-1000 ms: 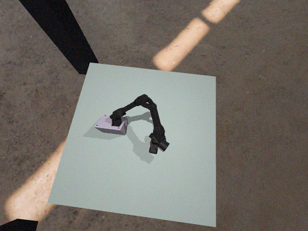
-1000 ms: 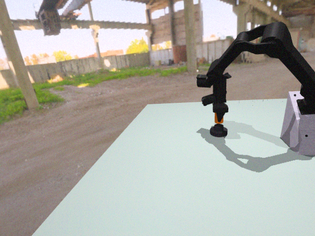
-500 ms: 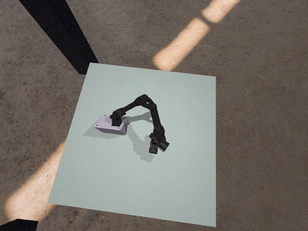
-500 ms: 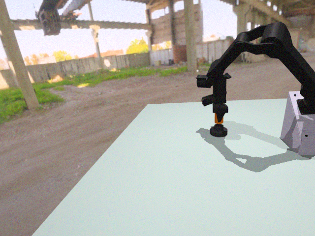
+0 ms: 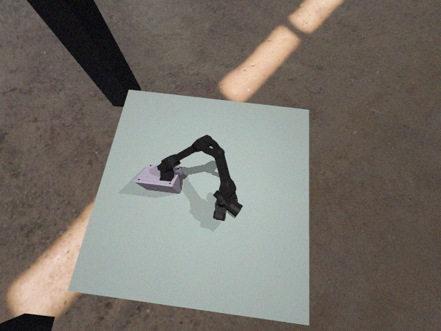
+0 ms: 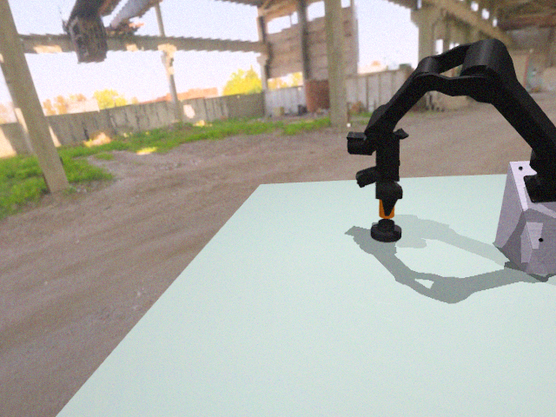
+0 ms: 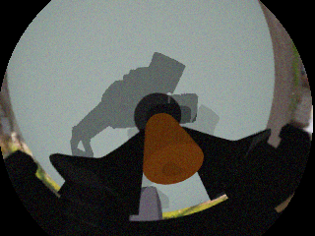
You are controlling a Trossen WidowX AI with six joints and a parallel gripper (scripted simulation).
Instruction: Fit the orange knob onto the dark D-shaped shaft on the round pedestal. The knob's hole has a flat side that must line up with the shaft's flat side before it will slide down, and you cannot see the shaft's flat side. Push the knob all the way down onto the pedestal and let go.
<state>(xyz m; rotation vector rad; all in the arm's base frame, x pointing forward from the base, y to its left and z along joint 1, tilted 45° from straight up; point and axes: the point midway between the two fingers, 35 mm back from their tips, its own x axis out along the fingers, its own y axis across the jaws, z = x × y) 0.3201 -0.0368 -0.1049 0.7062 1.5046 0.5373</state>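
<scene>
My gripper tip is now 20 mm below the orange knob. From my gripper tip the other things lie so: dark round pedestal (40 mm below).
</scene>
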